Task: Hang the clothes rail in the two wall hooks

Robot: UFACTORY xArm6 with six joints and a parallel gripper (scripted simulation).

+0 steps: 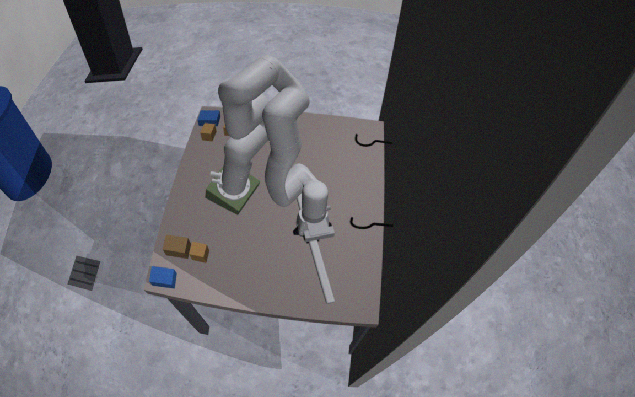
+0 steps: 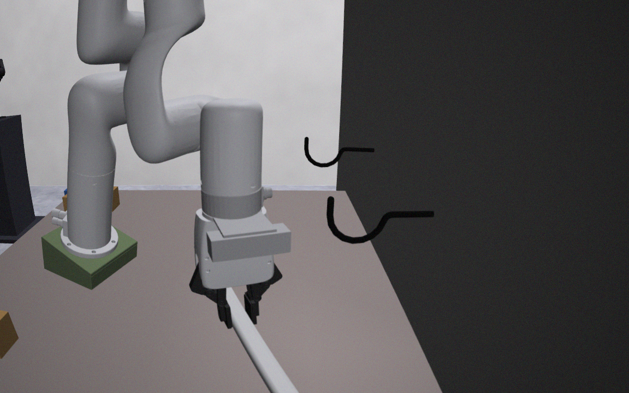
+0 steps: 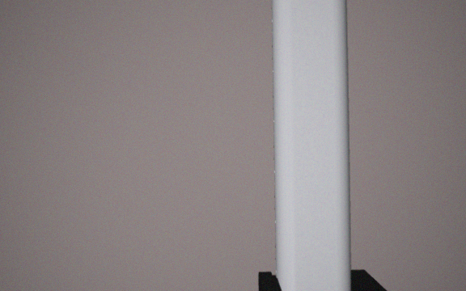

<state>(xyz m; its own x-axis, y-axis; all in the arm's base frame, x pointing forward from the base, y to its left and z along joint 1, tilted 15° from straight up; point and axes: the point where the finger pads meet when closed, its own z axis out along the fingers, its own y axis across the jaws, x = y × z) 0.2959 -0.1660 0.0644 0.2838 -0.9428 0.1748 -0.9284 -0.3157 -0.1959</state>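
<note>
Now: hand 1 cm above the clothes rail. From my hand the other things lie so: dark wall panel 40 cm above, 28 cm ahead, 14 cm to the left.
</note>
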